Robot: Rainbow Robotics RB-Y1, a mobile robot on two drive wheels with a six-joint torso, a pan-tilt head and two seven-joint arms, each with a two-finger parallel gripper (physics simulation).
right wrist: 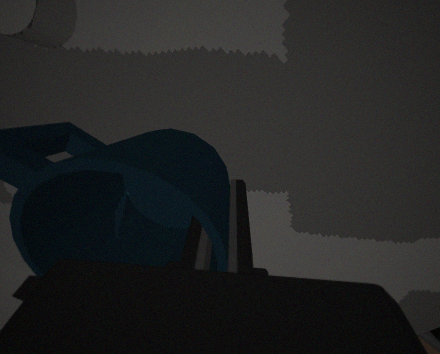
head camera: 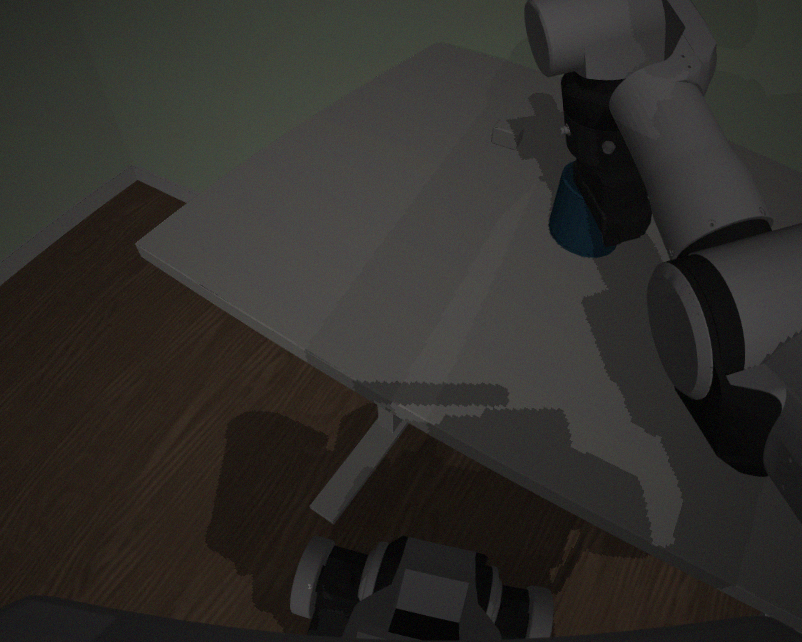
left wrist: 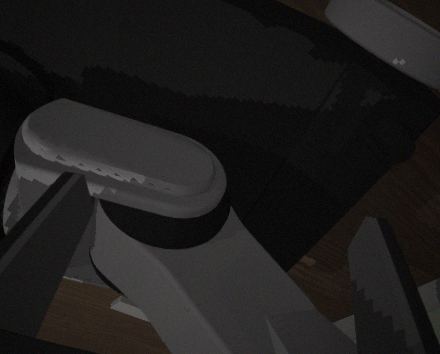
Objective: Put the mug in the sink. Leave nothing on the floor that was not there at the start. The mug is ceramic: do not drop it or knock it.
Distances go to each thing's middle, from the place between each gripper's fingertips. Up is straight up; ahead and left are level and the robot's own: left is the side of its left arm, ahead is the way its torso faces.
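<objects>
The blue mug (head camera: 571,224) is 55 cm above my left hand, and it is 51 cm ahead of that hand and 44 cm to the right of it.
My right gripper is 10 mm below the blue mug, 10 mm to the right of it and 50 mm short of it. Going by its middle, the blue mug is nearer to my right gripper than to my left hand.
</objects>
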